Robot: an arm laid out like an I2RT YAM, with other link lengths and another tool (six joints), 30 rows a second.
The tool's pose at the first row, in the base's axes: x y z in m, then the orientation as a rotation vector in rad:
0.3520 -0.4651 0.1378 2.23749 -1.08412 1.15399
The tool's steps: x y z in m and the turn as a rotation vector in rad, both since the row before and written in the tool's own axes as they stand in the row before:
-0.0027 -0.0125 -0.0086 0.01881 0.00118 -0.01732
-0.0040 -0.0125 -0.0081 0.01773 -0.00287 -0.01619
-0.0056 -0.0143 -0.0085 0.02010 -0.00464 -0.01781
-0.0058 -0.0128 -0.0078 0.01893 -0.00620 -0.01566
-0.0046 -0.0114 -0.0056 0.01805 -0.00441 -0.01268
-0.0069 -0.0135 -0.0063 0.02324 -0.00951 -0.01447
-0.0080 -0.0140 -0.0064 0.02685 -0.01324 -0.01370
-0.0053 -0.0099 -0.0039 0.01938 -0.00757 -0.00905
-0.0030 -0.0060 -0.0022 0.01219 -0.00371 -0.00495
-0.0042 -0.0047 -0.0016 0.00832 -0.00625 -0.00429
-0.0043 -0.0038 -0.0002 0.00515 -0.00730 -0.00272
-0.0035 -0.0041 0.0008 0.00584 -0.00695 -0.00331
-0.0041 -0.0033 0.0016 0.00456 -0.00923 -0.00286
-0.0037 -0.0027 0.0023 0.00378 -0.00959 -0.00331
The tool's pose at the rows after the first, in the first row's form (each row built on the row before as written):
0.3565 -0.4506 0.1406 2.25578 -1.05560 1.16293
0.3604 -0.4357 0.1420 2.27599 -1.03014 1.16726
0.3645 -0.4186 0.1423 2.29966 -1.00217 1.17081
0.3673 -0.4028 0.1421 2.32296 -0.97759 1.17254
0.3704 -0.3897 0.1416 2.34330 -0.95624 1.17651
0.3734 -0.3737 0.1397 2.37201 -0.93207 1.17809
0.3757 -0.3567 0.1371 2.40623 -0.90830 1.17836
0.3775 -0.3451 0.1353 2.42909 -0.89134 1.18088
0.3786 -0.3382 0.1343 2.44247 -0.88122 1.18385
0.3786 -0.3321 0.1320 2.45471 -0.87410 1.18137
0.3788 -0.3273 0.1288 2.46503 -0.87053 1.17591
0.3801 -0.3231 0.1256 2.47569 -0.86578 1.17111
0.3811 -0.3196 0.1215 2.48706 -0.86270 1.16290
0.3823 -0.3170 0.1172 2.49813 -0.85937 1.15352

